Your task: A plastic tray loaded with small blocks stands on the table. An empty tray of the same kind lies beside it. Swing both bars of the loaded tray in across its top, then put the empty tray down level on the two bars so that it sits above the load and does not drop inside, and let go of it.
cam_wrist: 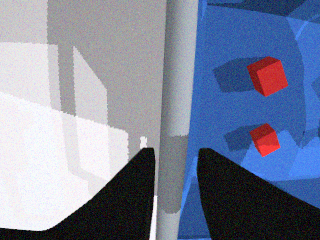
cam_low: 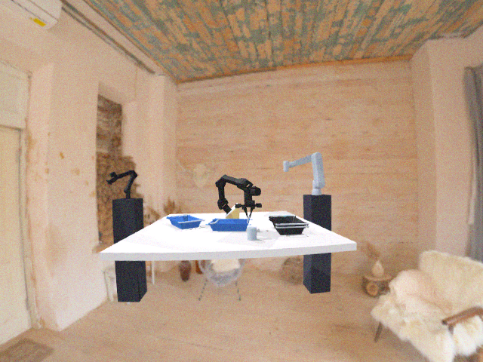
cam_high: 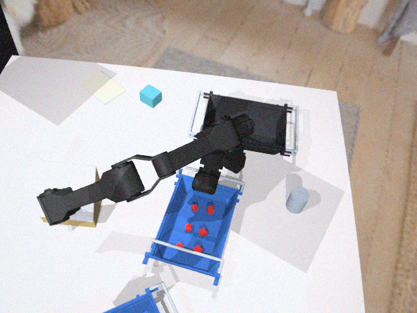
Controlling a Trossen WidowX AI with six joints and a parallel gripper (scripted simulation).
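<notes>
My gripper tip is 490 mm to the left of the blue tray, 180 mm past it and 40 mm above it. The rest, counted from my gripper tip: grey cylinder 260 mm ahead, 50 mm below, 10 mm to the right; then teal cube 350 mm to the left, 240 mm behind, 60 mm below; then cream sheet 430 mm behind, 390 mm to the left, 80 mm below.
</notes>
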